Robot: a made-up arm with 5 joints. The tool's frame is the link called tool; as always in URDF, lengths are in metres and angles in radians. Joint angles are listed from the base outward. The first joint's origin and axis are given. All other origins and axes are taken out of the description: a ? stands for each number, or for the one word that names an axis. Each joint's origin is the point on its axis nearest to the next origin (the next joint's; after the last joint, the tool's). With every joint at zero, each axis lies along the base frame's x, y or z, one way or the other. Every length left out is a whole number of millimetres.
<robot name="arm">
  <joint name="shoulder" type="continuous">
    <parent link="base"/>
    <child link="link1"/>
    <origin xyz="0 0 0.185"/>
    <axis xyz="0 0 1"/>
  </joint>
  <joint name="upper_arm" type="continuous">
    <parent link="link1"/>
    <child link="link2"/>
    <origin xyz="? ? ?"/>
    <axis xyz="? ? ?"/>
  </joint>
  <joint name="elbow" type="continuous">
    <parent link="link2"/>
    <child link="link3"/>
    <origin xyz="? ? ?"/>
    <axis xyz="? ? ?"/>
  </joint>
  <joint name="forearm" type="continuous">
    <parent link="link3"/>
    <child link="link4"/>
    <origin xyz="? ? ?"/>
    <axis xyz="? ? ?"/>
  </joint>
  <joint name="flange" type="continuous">
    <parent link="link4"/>
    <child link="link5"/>
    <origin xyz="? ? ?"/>
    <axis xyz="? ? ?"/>
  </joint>
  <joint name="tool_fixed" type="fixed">
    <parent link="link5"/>
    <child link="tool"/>
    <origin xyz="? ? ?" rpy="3.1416 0 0"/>
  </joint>
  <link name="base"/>
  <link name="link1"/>
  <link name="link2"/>
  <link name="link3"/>
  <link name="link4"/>
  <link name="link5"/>
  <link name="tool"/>
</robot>
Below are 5 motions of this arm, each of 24 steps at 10 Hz.
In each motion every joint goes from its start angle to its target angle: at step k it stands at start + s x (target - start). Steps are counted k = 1, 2, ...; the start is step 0. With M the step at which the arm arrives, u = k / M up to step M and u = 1 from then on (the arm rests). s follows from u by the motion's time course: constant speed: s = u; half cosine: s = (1 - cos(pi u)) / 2; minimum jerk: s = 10 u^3 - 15 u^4 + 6 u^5.
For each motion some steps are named. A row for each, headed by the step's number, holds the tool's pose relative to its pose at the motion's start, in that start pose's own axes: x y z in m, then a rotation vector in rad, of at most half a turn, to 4 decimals.
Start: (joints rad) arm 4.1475 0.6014 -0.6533 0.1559 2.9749
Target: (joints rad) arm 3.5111 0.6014 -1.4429 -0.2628 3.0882
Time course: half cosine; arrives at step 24
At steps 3, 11, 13, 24:
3: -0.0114 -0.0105 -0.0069 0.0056 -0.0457 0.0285
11: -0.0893 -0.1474 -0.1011 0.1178 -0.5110 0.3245
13: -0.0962 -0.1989 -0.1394 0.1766 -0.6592 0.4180
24: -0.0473 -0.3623 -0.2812 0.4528 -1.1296 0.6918

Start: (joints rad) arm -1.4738 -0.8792 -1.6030 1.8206 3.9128
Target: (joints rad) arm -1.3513 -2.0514 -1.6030 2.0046 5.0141
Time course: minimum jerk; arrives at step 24
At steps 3, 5, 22, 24:
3: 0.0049 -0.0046 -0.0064 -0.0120 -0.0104 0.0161
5: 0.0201 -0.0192 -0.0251 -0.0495 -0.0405 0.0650
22: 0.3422 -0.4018 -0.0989 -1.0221 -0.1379 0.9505
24: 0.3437 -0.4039 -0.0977 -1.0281 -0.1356 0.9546

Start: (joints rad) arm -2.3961 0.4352 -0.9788 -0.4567 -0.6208
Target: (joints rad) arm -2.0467 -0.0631 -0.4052 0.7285 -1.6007
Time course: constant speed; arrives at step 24
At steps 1, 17, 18, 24:
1: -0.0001 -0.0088 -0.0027 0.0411 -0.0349 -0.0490
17: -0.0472 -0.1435 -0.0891 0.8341 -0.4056 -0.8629
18: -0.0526 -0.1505 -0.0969 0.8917 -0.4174 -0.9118
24: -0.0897 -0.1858 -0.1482 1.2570 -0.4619 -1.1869

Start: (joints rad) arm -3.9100 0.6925 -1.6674 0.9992 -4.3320
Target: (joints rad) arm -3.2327 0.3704 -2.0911 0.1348 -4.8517
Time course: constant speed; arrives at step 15
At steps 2, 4, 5, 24:
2: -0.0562 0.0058 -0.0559 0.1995 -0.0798 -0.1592
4: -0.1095 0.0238 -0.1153 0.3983 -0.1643 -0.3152
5: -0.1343 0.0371 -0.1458 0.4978 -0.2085 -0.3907
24: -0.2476 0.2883 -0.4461 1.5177 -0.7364 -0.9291

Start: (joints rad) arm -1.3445 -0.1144 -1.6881 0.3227 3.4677
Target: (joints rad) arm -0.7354 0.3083 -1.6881 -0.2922 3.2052
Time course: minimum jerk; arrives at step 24
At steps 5, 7, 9, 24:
5: 0.0119 0.0134 0.0109 -0.0411 0.0005 -0.0203
7: 0.0290 0.0326 0.0243 -0.0970 0.0000 -0.0470
9: 0.0549 0.0612 0.0400 -0.1755 -0.0027 -0.0829
24: 0.2414 0.2448 0.0474 -0.6363 -0.0648 -0.2504

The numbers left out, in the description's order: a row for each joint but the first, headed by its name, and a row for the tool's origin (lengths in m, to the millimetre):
upper_arm: xyz 0 0 0, axis 0 1 0
elbow: xyz 0.05 0 0.265, axis 0 1 0
forearm: xyz 0.075 0 -0.33, axis 0 1 0
flange: xyz 0.063 0 -0.081, axis 0 0 -1
tool: xyz 0 0 0

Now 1 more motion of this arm.
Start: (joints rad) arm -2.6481 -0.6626 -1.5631 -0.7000 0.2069
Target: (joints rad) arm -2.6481 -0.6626 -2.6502 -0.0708 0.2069
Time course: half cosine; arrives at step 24
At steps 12, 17, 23, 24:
12: 0.1905 -0.0400 0.0205 0.0470 0.2241 0.0000
17: 0.3047 -0.0640 -0.0169 0.0757 0.3605 0.0000
23: 0.3691 -0.0775 -0.0586 0.0937 0.4462 0.0000
24: 0.3705 -0.0778 -0.0596 0.0941 0.4481 0.0000

